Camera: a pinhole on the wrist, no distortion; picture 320 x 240 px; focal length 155.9 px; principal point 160.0 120.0 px. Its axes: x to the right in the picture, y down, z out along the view. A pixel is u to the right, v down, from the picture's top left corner.
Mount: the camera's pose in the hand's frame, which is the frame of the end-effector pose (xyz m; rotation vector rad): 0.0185 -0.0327 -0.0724 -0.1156 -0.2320 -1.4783
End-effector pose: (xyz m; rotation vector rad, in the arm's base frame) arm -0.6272 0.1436 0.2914 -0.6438 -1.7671 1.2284
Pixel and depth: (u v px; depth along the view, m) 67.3 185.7 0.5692
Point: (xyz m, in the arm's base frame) -1.1095 0.2577 -0.1096
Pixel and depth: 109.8 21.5 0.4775
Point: -0.7685 -0.2075 -0.0535
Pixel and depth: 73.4 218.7 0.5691
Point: -1.1796 0.3439 -0.0580
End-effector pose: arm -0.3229 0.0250 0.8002 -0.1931 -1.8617 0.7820
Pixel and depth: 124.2 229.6 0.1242
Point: -0.4110 0.0718 0.8428
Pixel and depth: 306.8 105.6 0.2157
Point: -0.4398 -0.1968 0.8658
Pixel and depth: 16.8 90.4 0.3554
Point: -0.5282 0.1684 0.4645
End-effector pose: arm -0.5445 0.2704 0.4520 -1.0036 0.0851 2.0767
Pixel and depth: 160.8 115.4 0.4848
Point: -0.8297 0.3512 0.7297
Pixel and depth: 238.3 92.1 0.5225
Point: -0.6896 0.5139 0.9005
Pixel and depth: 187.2 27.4 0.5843
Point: -0.6997 0.2468 1.0502
